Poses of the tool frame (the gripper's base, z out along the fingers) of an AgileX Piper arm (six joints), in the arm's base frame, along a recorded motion.
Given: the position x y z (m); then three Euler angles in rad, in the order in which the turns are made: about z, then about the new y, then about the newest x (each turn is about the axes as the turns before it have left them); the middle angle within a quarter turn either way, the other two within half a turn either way.
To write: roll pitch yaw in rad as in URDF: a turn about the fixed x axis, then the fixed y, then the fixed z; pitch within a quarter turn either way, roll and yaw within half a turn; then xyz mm. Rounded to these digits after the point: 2 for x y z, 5 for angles.
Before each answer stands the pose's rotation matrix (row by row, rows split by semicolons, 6 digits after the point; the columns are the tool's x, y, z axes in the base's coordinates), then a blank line. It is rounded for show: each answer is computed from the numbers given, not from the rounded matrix.
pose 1, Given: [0.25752, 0.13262, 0.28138, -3.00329, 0.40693, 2.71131]
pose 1, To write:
-0.909571 -0.288815 0.298774; -0.126604 0.877409 0.462736; -0.395792 0.383065 -0.834632

[2.71131, 0.40693, -3.00329, 257.52, 132.62, 281.38]
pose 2, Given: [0.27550, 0.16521, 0.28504, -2.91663, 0.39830, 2.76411]
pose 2, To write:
-0.898497 -0.346718 0.269241; -0.205608 0.874283 0.439721; -0.387852 0.339730 -0.856828

[2.76411, 0.39830, -2.91663, 275.50, 165.21, 285.04]
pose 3, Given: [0.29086, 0.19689, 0.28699, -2.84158, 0.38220, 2.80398]
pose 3, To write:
-0.886402 -0.396869 0.238299; -0.274209 0.864893 0.420440; -0.372963 0.307336 -0.875468

[2.80398, 0.38220, -2.84158, 290.86, 196.89, 286.99]
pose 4, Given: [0.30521, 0.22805, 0.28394, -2.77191, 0.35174, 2.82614]
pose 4, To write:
-0.875353 -0.443159 0.193306; -0.339198 0.847810 0.407631; -0.344532 0.291252 -0.892452

[2.82614, 0.35174, -2.77191, 305.21, 228.05, 283.94]
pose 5, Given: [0.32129, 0.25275, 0.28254, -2.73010, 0.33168, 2.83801]
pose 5, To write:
-0.866571 -0.470906 0.165232; -0.378178 0.835678 0.398276; -0.325632 0.282648 -0.902261

[2.83801, 0.33168, -2.73010, 321.29, 252.75, 282.54]
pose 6, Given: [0.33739, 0.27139, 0.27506, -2.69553, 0.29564, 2.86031]
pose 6, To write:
-0.863014 -0.487425 0.132758; -0.412700 0.831807 0.371181; -0.291352 0.265545 -0.919021

[2.86031, 0.29564, -2.69553, 337.39, 271.39, 275.06]
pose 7, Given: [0.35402, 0.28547, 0.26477, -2.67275, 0.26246, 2.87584]
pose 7, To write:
-0.861542 -0.496781 0.104661; -0.436380 0.829984 0.347416; -0.259457 0.253642 -0.931852

[2.87584, 0.26246, -2.67275, 354.02, 285.47, 264.77]
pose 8, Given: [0.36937, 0.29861, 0.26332, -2.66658, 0.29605, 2.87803]
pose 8, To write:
-0.850600 -0.509147 0.131336; -0.437453 0.823817 0.360500; -0.291744 0.249188 -0.923467

[2.87803, 0.29605, -2.66658, 369.37, 298.61, 263.32]
